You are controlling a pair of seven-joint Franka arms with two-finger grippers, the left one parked.
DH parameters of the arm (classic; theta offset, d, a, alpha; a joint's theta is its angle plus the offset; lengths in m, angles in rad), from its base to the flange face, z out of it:
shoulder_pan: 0 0.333 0 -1.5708
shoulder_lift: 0 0 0 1.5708
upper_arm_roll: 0 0.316 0.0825 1.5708
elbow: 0 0 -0.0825 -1.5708
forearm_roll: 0 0.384 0 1.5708
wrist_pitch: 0 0 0.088 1.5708
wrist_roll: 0 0.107 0 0
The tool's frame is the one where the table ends.
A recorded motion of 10 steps. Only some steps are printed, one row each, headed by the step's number.
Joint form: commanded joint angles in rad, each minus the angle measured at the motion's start. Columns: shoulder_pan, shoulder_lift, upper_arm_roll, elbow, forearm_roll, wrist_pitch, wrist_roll.
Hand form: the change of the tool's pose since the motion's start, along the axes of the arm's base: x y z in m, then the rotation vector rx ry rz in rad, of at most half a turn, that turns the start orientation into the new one. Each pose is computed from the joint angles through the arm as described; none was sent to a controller.
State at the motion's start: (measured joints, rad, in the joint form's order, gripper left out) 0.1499 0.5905 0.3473 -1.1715 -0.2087 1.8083 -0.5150
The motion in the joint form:
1: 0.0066 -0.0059 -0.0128 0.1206 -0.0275 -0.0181 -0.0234
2: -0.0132 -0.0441 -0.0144 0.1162 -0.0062 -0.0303 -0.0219
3: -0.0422 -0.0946 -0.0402 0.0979 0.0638 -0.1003 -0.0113
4: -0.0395 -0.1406 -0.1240 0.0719 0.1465 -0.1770 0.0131
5: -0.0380 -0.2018 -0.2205 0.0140 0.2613 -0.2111 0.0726
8: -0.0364 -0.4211 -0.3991 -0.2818 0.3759 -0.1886 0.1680
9: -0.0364 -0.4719 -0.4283 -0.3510 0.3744 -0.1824 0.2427
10: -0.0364 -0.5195 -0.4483 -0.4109 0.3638 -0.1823 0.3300
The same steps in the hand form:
1: 0.0095 -0.0120 0.0595 0.0087 -0.1107 -0.0011
2: 0.0050 -0.0260 0.0831 0.0248 -0.1247 -0.0249
3: -0.0038 -0.0547 0.1002 0.0456 -0.0678 -0.0870
4: -0.0118 -0.0881 0.1069 0.0523 0.0066 -0.1786
5: -0.0212 -0.1248 0.1146 0.1044 0.0669 -0.3160
8: -0.0680 -0.2135 0.1160 0.1508 0.1380 -0.5824
9: -0.0821 -0.2319 0.1143 0.1478 0.1525 -0.6884
10: -0.0967 -0.2459 0.1137 0.1379 0.1661 -0.7967

